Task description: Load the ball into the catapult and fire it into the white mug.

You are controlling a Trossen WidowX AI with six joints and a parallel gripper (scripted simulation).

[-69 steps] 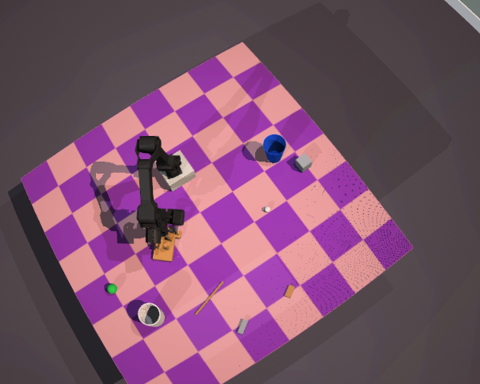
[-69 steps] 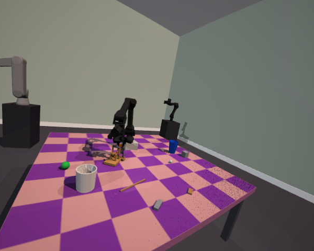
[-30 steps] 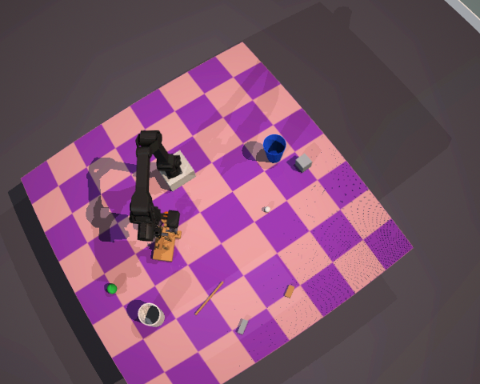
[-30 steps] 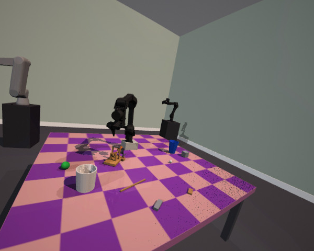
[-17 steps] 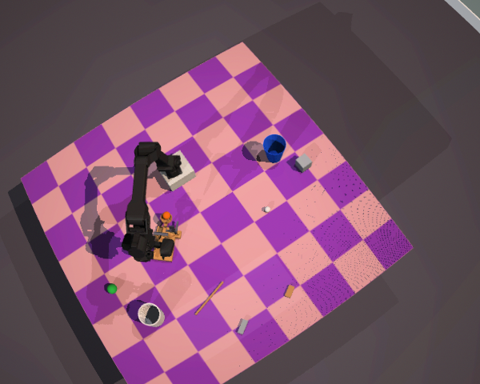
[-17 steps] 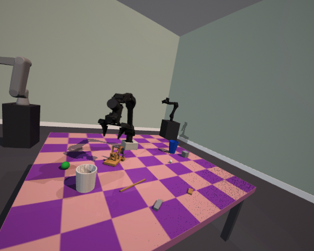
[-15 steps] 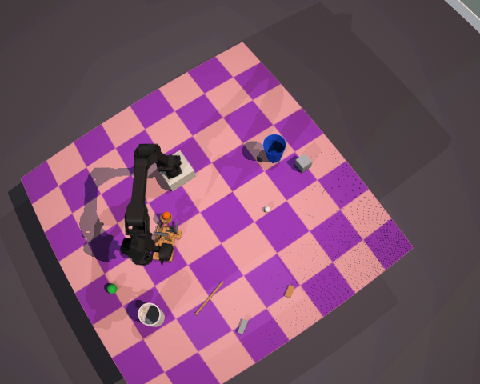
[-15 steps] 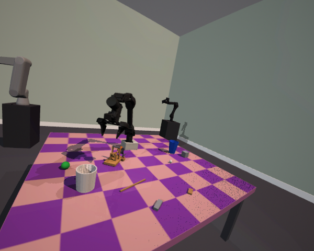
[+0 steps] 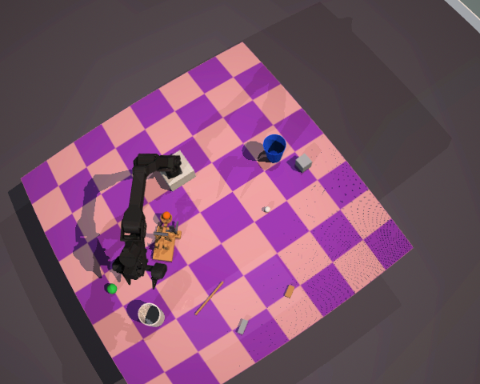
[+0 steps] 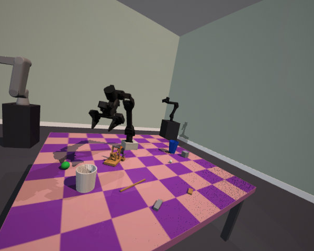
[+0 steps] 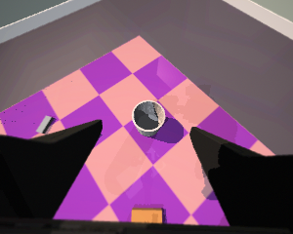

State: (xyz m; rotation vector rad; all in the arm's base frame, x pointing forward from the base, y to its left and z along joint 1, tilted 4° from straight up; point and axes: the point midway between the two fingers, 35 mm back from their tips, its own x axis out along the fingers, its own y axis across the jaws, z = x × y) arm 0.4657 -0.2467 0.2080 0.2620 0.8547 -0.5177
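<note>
Right now the orange ball is 30 cm behind my gripper tip, 17 cm to the left of it and 21 cm below it. From my gripper tip the other things lie so: green ball (11 cm behind, 17 cm to the right, 25 cm below); then white mug (7 cm ahead, 4 cm to the right, 25 cm below); then wooden stick (8 cm ahead, 20 cm to the left, 27 cm below).
</note>
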